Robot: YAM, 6 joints.
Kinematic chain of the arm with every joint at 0, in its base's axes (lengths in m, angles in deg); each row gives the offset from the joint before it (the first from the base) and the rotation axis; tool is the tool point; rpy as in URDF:
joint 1: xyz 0 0 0.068 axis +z
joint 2: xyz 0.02 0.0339 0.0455 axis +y
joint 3: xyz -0.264 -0.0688 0 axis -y
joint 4: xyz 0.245 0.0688 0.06 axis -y
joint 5: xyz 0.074 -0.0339 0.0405 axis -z
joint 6: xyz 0.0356 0 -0.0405 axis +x
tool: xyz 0 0 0 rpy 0 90 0
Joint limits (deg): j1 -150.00..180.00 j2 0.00..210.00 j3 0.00..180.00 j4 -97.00..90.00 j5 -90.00..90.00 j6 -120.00..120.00
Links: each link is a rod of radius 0.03 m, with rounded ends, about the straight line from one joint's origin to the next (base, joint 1, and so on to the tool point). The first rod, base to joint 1, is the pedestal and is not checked.
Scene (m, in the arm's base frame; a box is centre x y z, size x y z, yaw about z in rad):
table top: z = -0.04
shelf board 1: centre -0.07 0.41 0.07 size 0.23 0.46 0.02 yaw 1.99
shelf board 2: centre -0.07 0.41 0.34 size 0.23 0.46 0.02 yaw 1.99
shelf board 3: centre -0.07 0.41 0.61 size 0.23 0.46 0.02 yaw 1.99
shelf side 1: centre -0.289 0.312 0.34 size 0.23 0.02 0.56 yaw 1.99
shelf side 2: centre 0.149 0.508 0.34 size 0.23 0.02 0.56 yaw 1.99
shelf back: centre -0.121 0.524 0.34 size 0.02 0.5 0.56 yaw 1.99
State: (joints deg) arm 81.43 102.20 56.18 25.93 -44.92 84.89
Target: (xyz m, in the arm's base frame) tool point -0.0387 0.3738 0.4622
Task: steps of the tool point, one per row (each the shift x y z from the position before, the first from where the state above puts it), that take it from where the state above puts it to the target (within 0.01 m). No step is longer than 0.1 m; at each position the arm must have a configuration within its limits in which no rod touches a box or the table.
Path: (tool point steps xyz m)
1: 0.0408 -0.0680 0.0073
2: 0.0206 -0.0696 -0.0073
3: -0.0113 0.0157 0.0853
4: -0.0217 -0.0098 0.0891
5: -0.0273 -0.0374 0.0850
6: -0.0132 0.0531 0.0100
7: -0.0237 0.0549 0.0002
8: -0.0350 0.0532 -0.0102

